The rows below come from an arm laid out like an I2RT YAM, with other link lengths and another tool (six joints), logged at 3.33 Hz.
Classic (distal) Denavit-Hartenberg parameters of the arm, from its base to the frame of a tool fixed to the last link. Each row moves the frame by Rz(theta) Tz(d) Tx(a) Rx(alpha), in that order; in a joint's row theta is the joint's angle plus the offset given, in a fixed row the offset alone. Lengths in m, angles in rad.
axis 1: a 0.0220  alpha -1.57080  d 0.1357  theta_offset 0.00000
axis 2: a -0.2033  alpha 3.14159  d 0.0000  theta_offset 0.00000
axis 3: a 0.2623  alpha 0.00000  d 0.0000  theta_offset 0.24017
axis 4: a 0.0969  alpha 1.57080  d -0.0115  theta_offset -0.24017
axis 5: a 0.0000  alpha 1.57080  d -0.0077  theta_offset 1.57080
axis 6: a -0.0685  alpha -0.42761  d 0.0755  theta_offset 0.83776
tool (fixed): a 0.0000  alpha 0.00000  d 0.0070  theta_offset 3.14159
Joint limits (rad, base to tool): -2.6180..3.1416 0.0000..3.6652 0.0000..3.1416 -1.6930..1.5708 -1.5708..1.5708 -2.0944..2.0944
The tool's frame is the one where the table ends.
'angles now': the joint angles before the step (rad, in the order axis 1, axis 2, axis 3, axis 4, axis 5, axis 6). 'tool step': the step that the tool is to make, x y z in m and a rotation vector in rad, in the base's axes. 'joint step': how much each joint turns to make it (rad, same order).
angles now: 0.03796 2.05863 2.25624 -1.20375 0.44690 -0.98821
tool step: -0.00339 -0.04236 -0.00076 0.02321 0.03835 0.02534
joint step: -0.11026 0.00042 0.00006 0.00494 -0.09195 -0.11102
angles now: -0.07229 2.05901 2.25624 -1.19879 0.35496 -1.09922
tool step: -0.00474 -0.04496 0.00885 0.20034 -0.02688 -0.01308
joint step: -0.15259 -0.00003 -0.00007 -0.00111 -0.24529 -0.00840
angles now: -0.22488 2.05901 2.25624 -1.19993 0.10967 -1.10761
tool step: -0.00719 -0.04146 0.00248 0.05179 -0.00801 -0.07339
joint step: -0.10681 0.00003 0.00004 -0.00651 -0.06179 -0.00038
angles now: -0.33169 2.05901 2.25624 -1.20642 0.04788 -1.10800
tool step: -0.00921 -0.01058 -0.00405 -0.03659 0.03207 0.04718
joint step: -0.02517 -0.00001 -0.00042 -0.01334 0.00038 -0.08544
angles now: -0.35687 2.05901 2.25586 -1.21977 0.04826 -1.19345
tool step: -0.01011 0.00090 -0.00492 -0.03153 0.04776 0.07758
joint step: 0.00000 0.00004 0.00004 -0.02938 0.00038 -0.09041
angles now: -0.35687 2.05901 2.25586 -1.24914 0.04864 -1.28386
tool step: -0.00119 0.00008 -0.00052 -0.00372 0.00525 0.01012
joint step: 0.00000 -0.00003 -0.00005 -0.00304 -0.00038 -0.01144
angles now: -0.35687 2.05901 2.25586 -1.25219 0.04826 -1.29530
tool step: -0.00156 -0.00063 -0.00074 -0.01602 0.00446 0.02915
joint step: 0.00000 0.00004 0.00005 0.00303 0.00000 -0.03357
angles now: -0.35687 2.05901 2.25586 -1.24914 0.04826 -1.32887
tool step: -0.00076 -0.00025 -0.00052 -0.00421 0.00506 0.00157
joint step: 0.00000 0.00003 0.00003 -0.00306 0.00419 -0.00419
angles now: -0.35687 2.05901 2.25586 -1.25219 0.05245 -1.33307
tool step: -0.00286 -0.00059 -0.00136 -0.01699 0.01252 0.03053
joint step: 0.00000 0.00005 0.00005 -0.00384 0.00268 -0.03662
